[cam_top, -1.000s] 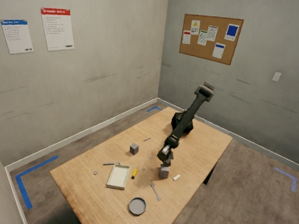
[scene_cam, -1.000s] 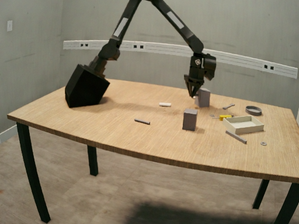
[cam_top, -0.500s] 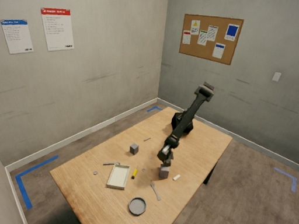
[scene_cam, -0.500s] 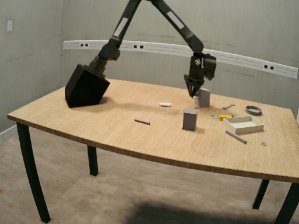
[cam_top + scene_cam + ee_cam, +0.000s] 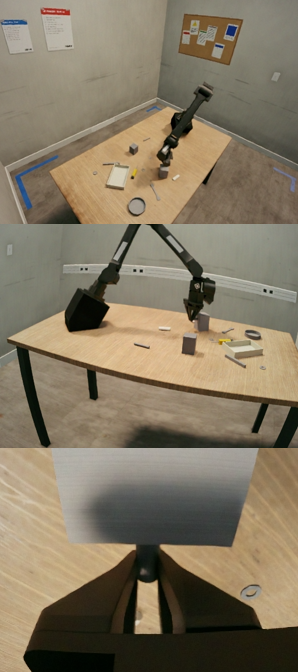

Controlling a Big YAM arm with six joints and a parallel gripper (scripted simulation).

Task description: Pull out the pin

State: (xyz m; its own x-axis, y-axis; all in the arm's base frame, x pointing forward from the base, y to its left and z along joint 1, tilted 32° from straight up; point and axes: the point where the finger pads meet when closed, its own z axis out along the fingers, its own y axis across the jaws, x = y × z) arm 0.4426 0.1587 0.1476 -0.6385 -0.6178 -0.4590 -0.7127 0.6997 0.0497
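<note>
Right now the short grey pin is 3 cm to the left of my hand and 2 cm ahead of it. From my hand the other things lie so: spanner 18 cm ahead, 12 cm to the left, 5 cm below; white tray 31 cm ahead, 12 cm to the right, 4 cm below; grey ring dish 33 cm ahead, 13 cm to the left, 4 cm below.
</note>
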